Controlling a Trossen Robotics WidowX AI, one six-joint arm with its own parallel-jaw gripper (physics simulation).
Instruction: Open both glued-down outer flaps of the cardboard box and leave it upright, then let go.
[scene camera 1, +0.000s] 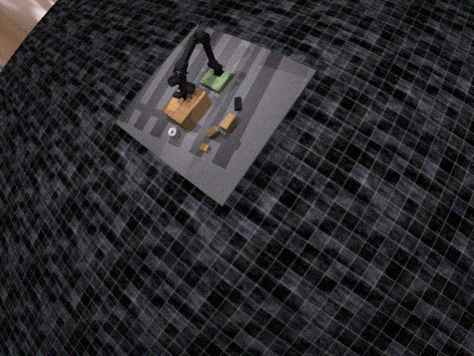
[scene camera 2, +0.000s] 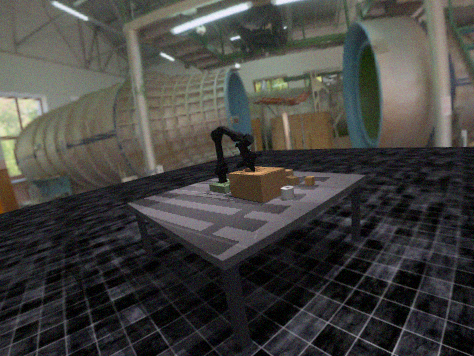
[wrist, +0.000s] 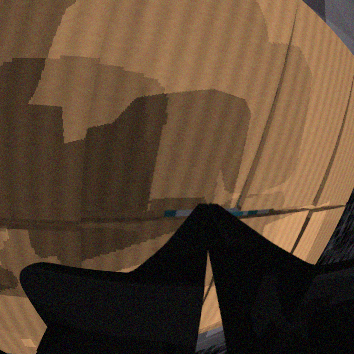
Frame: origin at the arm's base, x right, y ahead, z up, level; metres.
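Where they show: gripper, fingertip midpoint: (scene camera 1: 185, 100) (scene camera 2: 254, 171) (wrist: 206, 212); arm's base at its link origin: (scene camera 1: 219, 72) (scene camera 2: 222, 181).
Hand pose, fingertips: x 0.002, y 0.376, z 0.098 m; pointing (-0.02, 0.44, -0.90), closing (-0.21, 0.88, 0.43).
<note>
Each offset is from my fingertips to the centre of the thing. "spot": to the spot under its first point. Level surfaces: height alone.
The cardboard box @[dx +0.001, dy +0.018, dz -0.072 m] (scene camera 1: 196, 111) (scene camera 2: 252, 186) stands upright on the table @[dz -0.150 m] (scene camera 1: 280, 100) (scene camera 2: 185, 215). Its two outer flaps lie closed or nearly flat over its top and meet at a seam. In the wrist view the larger visible flap @[spot: dx -0.064, dy -0.024, dz +0.003 m] (wrist: 195, 45) spans the upper part, with dark crease lines at the right and small blue and white marks along the seam. My gripper (scene camera 1: 185, 97) (scene camera 2: 253, 170) (wrist: 206, 212) is shut and empty. Its fingertips are at or just above the top near the seam; whether they touch the cardboard is hidden.
A green block (scene camera 1: 216, 81) (scene camera 2: 218, 187) is at the arm's base. A white hollow cylinder @[dx -0.019, dy +0.243, dz -0.119 m] (scene camera 1: 169, 132) (scene camera 2: 287, 194) stands beside the box. Three small brown blocks, one of them a cube @[dx -0.315, dy +0.199, dz -0.125 m] (scene camera 1: 204, 147) (scene camera 2: 310, 180), and a small black object @[dx -0.300, dy -0.231, dz -0.133 m] (scene camera 1: 237, 103) lie farther off.
</note>
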